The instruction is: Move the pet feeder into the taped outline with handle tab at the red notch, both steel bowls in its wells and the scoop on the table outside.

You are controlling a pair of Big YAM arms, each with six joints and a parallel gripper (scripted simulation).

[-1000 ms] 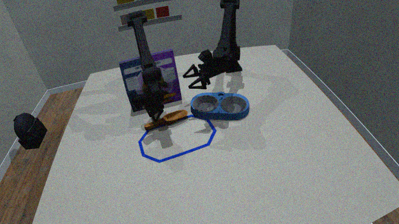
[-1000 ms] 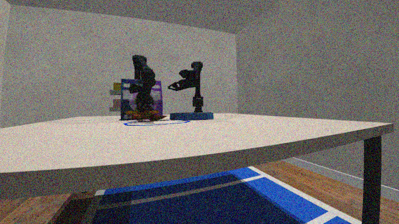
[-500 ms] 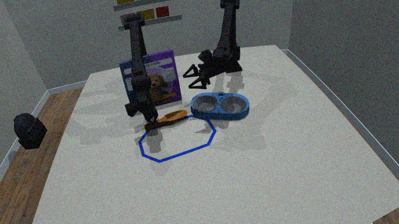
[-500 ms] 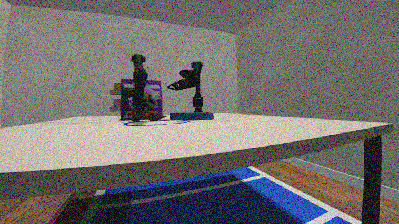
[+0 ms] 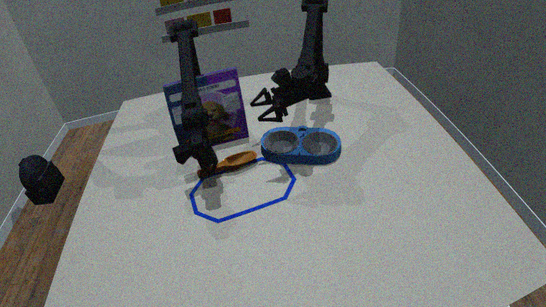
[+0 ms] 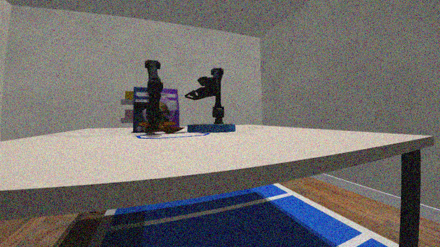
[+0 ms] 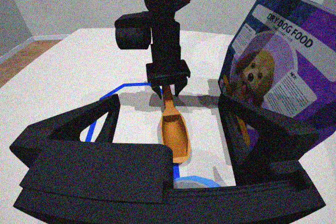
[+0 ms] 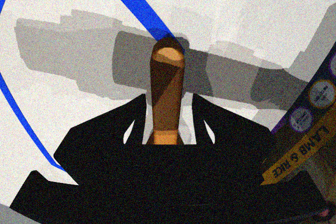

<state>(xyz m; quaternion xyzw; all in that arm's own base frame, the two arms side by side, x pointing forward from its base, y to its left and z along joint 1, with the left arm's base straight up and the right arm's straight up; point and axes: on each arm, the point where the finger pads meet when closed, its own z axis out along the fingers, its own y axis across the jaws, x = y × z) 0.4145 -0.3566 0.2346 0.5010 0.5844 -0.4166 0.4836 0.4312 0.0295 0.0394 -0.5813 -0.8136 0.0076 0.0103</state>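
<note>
The orange scoop is 20 mm behind my right hand, 90 mm to the left of it and 20 mm below it. Also, from my right hand: blue pet feeder (60 mm behind, 370 mm to the left, 30 mm below); then blue taped outline (80 mm ahead, 110 mm to the left, 40 mm below); then purple dog food box (240 mm behind, 20 mm to the left, 110 mm above).
Right now the blue pet feeder is 30 mm behind my left hand, 160 mm to the left of it and 220 mm below it. From my left hand the other things lie so: orange scoop (10 mm ahead, 120 mm to the right, 210 mm below); blue taped outline (110 mm ahead, 100 mm to the right, 230 mm below); purple dog food box (210 mm behind, 190 mm to the right, 90 mm below).
</note>
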